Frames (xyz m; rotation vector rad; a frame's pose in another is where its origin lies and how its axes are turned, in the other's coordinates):
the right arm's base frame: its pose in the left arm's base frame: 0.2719 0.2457 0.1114 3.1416 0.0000 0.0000
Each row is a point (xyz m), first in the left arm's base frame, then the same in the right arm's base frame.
Working: the left arm's base frame: its pose in the right arm's base frame: -0.2719 0.2457 0.1114 3.1416 0.0000 0.0000

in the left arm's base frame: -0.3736 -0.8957 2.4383
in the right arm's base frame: -0.6455 1.1414 -2.3269
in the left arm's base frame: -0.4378 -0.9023 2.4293
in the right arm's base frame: -0.7097 1.1480 -2.3179
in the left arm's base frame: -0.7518 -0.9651 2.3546
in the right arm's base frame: -1.0237 1.2108 -2.2432
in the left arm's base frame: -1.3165 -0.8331 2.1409
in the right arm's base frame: -1.5884 1.0788 -2.0295
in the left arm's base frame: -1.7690 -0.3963 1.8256
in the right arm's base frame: -2.0409 0.6420 -1.7142
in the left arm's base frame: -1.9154 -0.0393 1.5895
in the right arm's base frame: -2.1873 0.2850 -1.4781
